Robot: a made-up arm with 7 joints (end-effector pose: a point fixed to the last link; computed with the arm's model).
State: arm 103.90 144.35 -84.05 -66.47 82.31 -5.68 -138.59
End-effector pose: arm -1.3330 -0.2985 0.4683 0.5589 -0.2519 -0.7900 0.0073
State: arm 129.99 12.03 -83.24 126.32 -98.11 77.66 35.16
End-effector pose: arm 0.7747 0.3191 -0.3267 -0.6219 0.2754 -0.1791 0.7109
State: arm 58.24 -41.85 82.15 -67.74 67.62 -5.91 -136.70
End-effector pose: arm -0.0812 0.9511 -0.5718 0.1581 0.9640 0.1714 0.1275
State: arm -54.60 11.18 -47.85 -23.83 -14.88 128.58 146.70
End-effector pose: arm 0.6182 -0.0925 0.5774 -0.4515 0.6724 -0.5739 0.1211
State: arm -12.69 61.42 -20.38 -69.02 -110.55 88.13 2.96
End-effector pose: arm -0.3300 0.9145 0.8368 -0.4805 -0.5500 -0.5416 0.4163
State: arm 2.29 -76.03 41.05 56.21 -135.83 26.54 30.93
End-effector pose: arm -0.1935 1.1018 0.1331 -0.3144 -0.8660 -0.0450 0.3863
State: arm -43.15 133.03 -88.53 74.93 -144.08 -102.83 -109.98
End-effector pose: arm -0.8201 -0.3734 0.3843 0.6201 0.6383 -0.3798 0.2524
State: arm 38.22 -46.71 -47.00 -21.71 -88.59 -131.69 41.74
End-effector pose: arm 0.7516 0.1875 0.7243 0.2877 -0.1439 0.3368 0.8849
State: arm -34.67 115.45 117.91 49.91 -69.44 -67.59 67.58
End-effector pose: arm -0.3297 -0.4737 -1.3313 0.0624 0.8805 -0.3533 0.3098
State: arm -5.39 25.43 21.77 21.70 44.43 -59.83 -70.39
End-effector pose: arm -1.0046 0.3283 0.8131 0.4440 -0.2265 -0.0078 0.8669
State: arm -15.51 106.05 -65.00 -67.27 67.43 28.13 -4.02
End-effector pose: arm -0.8332 0.7658 -0.1927 -0.6644 0.4378 0.1370 0.5901
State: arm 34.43 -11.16 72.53 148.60 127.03 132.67 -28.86
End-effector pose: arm -1.0473 0.0428 0.2405 0.3063 -0.4975 -0.1213 0.8025
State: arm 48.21 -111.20 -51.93 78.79 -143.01 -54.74 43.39
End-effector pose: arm -0.4662 0.3468 0.7636 -0.2065 -0.7495 0.2868 0.5597
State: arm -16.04 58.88 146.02 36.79 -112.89 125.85 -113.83
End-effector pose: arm -0.6914 0.1053 -0.4749 0.1600 -0.0268 0.9556 0.2461
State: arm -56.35 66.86 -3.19 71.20 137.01 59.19 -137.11
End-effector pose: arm -0.4617 -0.7721 0.4798 -0.1221 0.1171 -0.9832 0.0692
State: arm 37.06 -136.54 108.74 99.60 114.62 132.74 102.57
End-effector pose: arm -0.0456 -0.1007 -0.1289 0.0184 -0.4260 -0.0183 0.9043
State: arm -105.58 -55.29 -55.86 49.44 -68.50 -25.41 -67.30
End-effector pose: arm 0.2929 -0.6704 -0.0689 0.5743 -0.0967 -0.8097 0.0719
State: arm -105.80 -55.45 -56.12 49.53 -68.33 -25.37 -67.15
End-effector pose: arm 0.2940 -0.6684 -0.0768 0.5762 -0.0919 -0.8090 0.0711
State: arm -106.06 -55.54 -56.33 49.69 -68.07 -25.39 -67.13
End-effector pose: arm 0.2942 -0.6669 -0.0840 0.5784 -0.0872 -0.8082 0.0688
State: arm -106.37 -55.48 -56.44 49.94 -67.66 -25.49 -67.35
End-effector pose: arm 0.2931 -0.6663 -0.0892 0.5808 -0.0827 -0.8073 0.0645
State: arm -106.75 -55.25 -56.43 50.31 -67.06 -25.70 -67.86
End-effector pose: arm 0.2903 -0.6668 -0.0923 0.5836 -0.0783 -0.8062 0.0577
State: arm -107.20 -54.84 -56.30 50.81 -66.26 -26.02 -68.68
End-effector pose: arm 0.2856 -0.6686 -0.0931 0.5867 -0.0739 -0.8050 0.0481
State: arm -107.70 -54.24 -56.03 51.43 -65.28 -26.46 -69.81
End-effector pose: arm 0.2789 -0.6719 -0.0913 0.5900 -0.0698 -0.8036 0.0360
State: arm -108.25 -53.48 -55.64 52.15 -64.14 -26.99 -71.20
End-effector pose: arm 0.2703 -0.6767 -0.0874 0.5935 -0.0658 -0.8019 0.0219
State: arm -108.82 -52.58 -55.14 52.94 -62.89 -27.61 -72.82
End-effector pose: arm 0.2600 -0.6828 -0.0815 0.5968 -0.0618 -0.8000 0.0061
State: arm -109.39 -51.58 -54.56 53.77 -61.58 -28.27 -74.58
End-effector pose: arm 0.2483 -0.6900 -0.0740 -0.6000 0.0580 0.7978 0.0103
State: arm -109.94 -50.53 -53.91 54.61 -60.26 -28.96 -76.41
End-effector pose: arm 0.2353 -0.6980 -0.0655 -0.6030 0.0544 0.7955 0.0268
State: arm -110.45 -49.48 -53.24 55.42 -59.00 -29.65 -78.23
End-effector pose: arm 0.2219 -0.7065 -0.0567 -0.6054 0.0510 0.7931 0.0428
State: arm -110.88 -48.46 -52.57 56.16 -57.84 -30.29 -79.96
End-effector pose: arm 0.2084 -0.7149 -0.0473 -0.6075 0.0482 0.7908 0.0573
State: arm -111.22 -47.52 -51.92 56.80 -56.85 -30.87 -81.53
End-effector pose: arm 0.1956 -0.7230 -0.0378 -0.6090 0.0462 0.7887 0.0699
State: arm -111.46 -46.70 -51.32 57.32 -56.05 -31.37 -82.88
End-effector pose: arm 0.1841 -0.7302 -0.0285 -0.6100 0.0451 0.7871 0.0802
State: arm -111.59 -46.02 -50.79 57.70 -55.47 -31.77 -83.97
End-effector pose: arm 0.1744 -0.7364 -0.0195 -0.6103 0.0452 0.7859 0.0881
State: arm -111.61 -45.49 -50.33 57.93 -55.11 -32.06 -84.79
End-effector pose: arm 0.1668 -0.7414 -0.0107 -0.6101 0.0465 0.7854 0.0933
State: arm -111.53 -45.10 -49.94 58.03 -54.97 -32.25 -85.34
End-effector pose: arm 0.1612 -0.7451 -0.0022 -0.6094 0.0490 0.7855 0.0962
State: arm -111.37 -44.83 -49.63 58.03 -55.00 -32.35 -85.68
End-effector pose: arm 0.1575 -0.7478 0.0060 -0.6083 0.0524 0.7860 0.0974
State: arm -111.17 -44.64 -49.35 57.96 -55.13 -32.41 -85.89
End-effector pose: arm 0.1549 -0.7498 0.0139 -0.6069 0.0563 0.7868 0.0974
